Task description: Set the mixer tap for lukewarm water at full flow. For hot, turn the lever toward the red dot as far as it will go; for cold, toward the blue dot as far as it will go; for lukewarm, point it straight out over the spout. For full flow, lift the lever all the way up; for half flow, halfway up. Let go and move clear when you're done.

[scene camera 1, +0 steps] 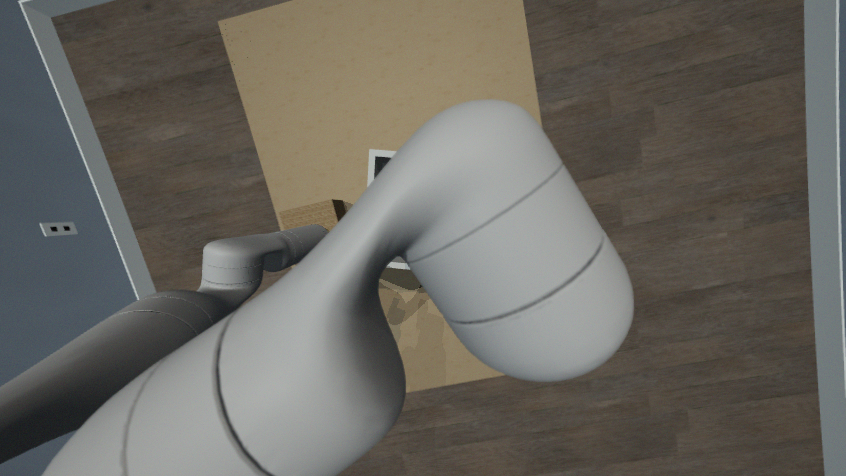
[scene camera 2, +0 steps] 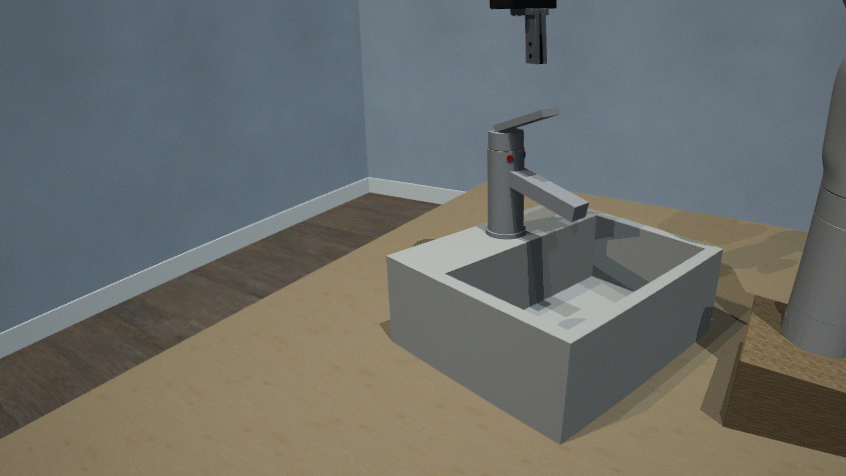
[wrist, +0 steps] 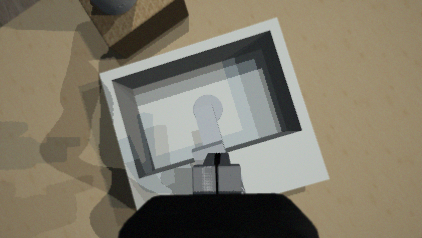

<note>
I see my gripper [wrist: 218, 167], a basin [scene camera 1: 378, 159] and a grey mixer tap [wrist: 208, 127].
The basin shows as well in the wrist view [wrist: 247, 75].
</note>
